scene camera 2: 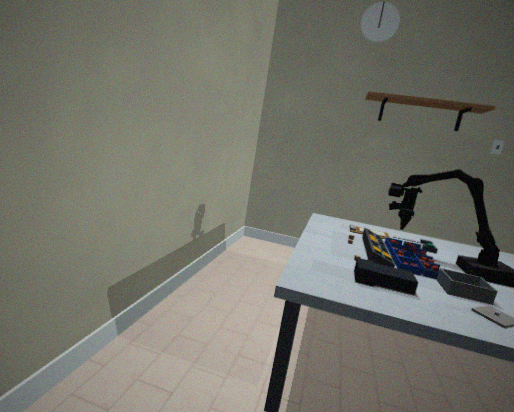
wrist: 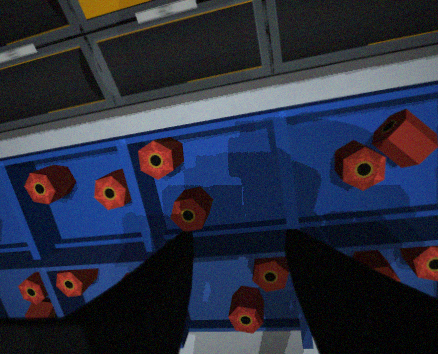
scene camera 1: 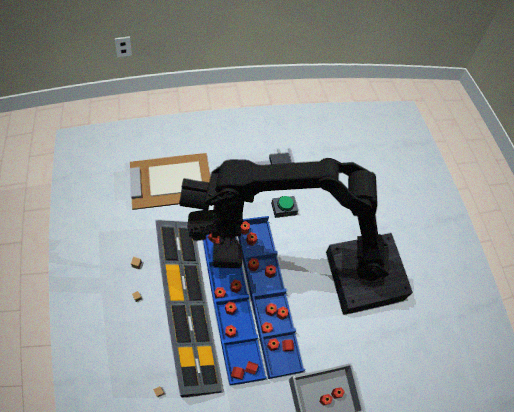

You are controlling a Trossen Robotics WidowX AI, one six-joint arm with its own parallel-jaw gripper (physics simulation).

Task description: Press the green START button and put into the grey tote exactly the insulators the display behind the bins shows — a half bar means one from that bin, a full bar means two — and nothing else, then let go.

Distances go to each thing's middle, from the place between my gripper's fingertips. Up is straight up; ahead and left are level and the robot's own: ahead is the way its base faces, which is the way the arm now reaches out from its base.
My hand is 200 mm past the grey tote (scene camera 1: 314,384), 370 mm to the right of it and 90 mm above it. Also, from my hand: dark box (scene camera 2: 366,272) (110 mm ahead, 500 mm to the left, 90 mm below).
